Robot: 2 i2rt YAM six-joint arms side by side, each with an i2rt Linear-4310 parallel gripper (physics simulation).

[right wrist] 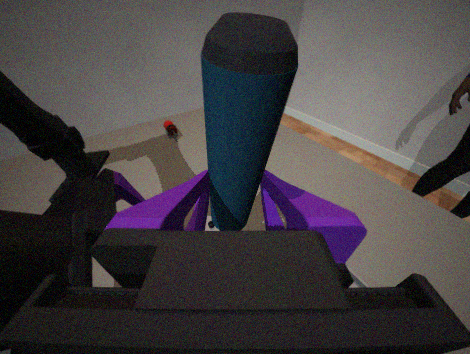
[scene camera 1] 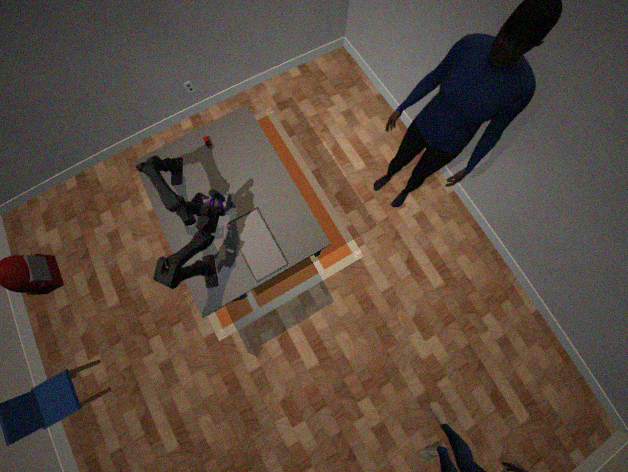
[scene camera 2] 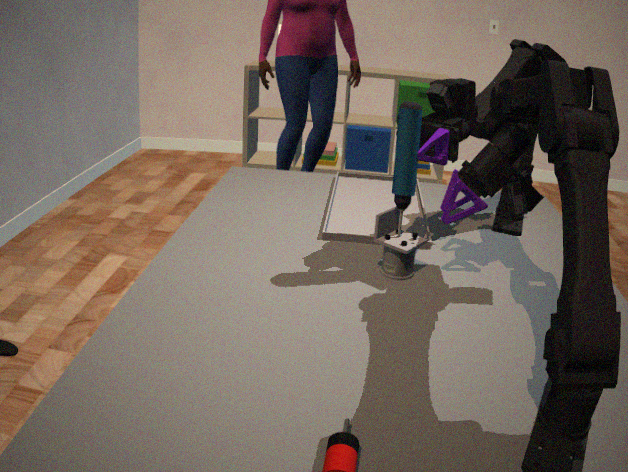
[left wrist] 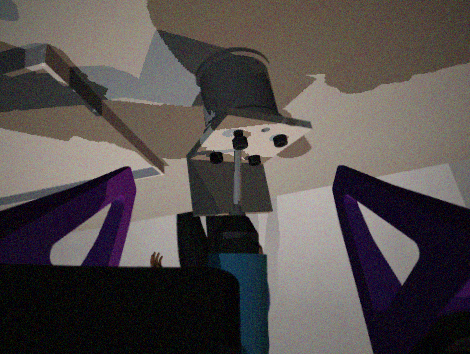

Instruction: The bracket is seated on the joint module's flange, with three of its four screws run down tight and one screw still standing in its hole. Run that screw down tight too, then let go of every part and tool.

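Note:
The bracket sits on the joint module. Dark screw heads show in its plate. One screw seems to stand higher than the others. My right gripper is shut on the teal handle of an upright screwdriver. The bit lines up with that screw's head in the left wrist view, but comes down left of it in scene camera 2; contact is unclear. My left gripper is open and empty, at the bracket's right in scene camera 2.
A shallow tray lies behind the module in scene camera 2. A red-handled tool lies at that view's near edge. My left arm rises at its right. A person stands beyond the table.

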